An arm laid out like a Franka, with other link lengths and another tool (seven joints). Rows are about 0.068 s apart.
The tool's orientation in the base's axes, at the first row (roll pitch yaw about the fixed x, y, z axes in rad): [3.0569, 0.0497, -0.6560]
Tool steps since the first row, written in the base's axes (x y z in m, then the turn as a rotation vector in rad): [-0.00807, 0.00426, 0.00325, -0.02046, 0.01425, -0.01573]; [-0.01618, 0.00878, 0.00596, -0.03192, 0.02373, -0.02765]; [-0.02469, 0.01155, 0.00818, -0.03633, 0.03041, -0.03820]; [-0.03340, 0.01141, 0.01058, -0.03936, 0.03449, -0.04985]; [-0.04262, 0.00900, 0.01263, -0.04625, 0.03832, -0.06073]
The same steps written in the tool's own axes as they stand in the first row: [-0.00914, 0.00178, -0.00266, -0.02409, -0.00025, 0.01699]; [-0.01845, 0.00333, -0.00479, -0.03835, -0.00184, 0.02954]; [-0.02698, 0.00647, -0.00632, -0.04538, -0.00536, 0.04020]; [-0.03391, 0.01204, -0.00792, -0.04969, -0.00774, 0.05191]; [-0.03984, 0.01970, -0.00903, -0.05693, -0.00753, 0.06323]
